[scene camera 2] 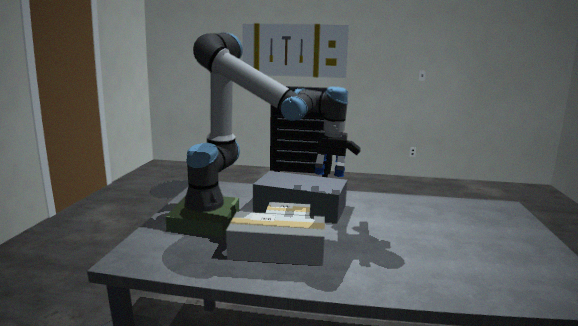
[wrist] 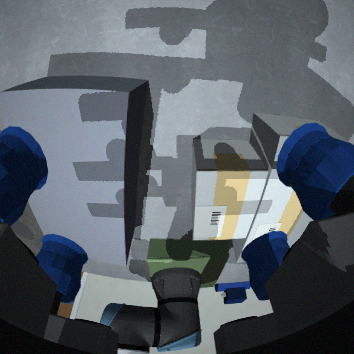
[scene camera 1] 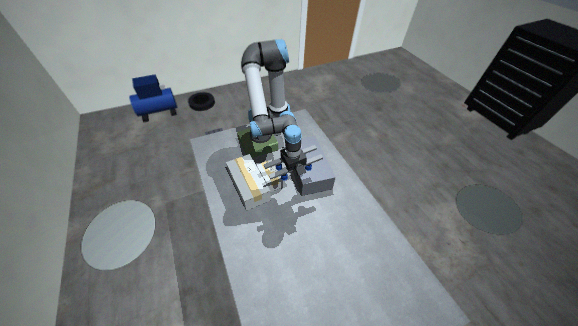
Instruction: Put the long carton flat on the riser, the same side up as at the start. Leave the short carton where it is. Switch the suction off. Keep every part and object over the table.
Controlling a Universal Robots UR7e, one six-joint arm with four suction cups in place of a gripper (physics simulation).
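Frame: origin at the arm's base, x ahead, y left, z up, level; metres.
Seen in the pictures: end effector, tool point: [scene camera 2: 329, 166] [wrist: 161, 218]; arm's base, origin of the base link: [scene camera 2: 204, 203] [wrist: 175, 277].
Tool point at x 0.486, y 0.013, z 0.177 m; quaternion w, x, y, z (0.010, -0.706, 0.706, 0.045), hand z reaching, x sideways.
Observation:
Pixels of each thing's top centre, then the offset from my tool point to it. Level surfaces: height alone.
- long carton, middle of its top: [wrist: 290, 216] [scene camera 2: 277, 223] [scene camera 1: 247, 175] dx -0.156, dy -0.221, dz -0.140 m
- short carton, middle of its top: [wrist: 226, 211] [scene camera 2: 288, 208] [scene camera 1: 269, 170] dx -0.138, dy -0.087, dz -0.140 m
- grey riser, middle of its top: [wrist: 66, 202] [scene camera 2: 301, 181] [scene camera 1: 309, 158] dx -0.122, dy +0.172, dz -0.124 m
- grey table, its level: dz -0.244 m
The long carton [scene camera 1: 237, 175] [scene camera 2: 275, 245] [wrist: 277, 185], white-topped with a yellow tape stripe and a label, lies flat on the table. The short carton [scene camera 2: 295, 207] [wrist: 204, 190], also white with tape and a label, lies flat beside it, on the riser's side; my gripper partly hides it in scene camera 1. The grey riser [scene camera 1: 317, 185] [scene camera 2: 300, 200] [wrist: 55, 125] stands apart from the short carton across a narrow gap. My gripper [scene camera 1: 295, 169] [scene camera 2: 330, 169] [wrist: 165, 215] is open, its blue cups pointing down and holding nothing, above the area of the riser and cartons.
The arm's green base block [scene camera 1: 245, 142] [scene camera 2: 200, 225] [wrist: 165, 247] stands at the cartons' far end in scene camera 1. The grey table [scene camera 1: 350, 265] [scene camera 2: 450, 250] carries these objects. A black drawer cabinet [scene camera 1: 525, 75] [scene camera 2: 295, 145] and a blue compressor [scene camera 1: 152, 101] [wrist: 234, 293] stand off the table.

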